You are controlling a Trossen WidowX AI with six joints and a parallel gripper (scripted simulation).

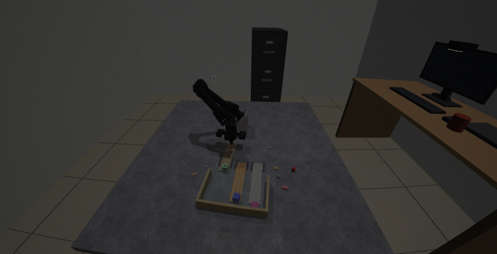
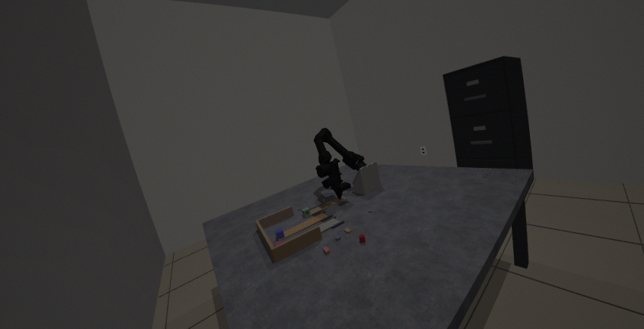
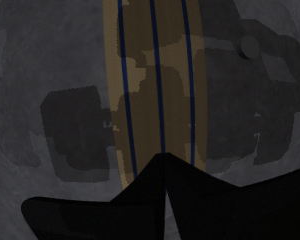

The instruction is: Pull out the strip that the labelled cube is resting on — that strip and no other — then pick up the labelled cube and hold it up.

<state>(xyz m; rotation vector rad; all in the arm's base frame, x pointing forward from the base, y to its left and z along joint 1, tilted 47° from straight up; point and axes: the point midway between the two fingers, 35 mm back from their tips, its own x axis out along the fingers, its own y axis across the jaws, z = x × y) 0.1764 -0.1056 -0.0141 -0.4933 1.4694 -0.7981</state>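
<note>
Now: gripper tip 10 cm short of the striped strip and 2 cm to the left of it.
</note>
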